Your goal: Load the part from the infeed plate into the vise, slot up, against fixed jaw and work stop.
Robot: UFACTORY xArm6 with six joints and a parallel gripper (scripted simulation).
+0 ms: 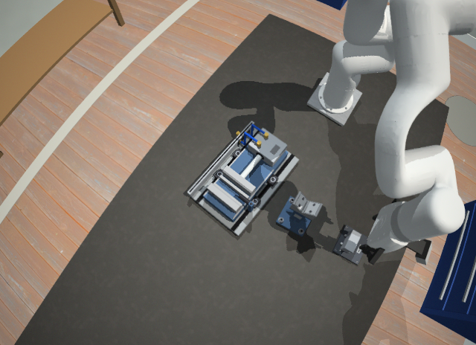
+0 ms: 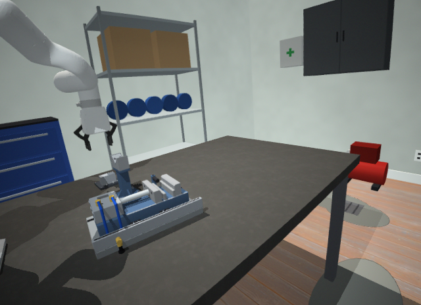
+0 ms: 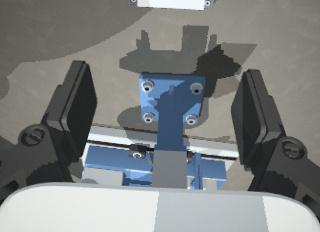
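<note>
Right now the part is 15 cm below my hand and 1 cm to the left of it. Round my hand: white cylinder rod: 36 cm to the right, 10 cm below, 6 cm behind; then infeed plate: 17 cm below, 1 cm to the left; then work stop: 33 cm to the right, 9 cm below, 3 cm ahead.
</note>
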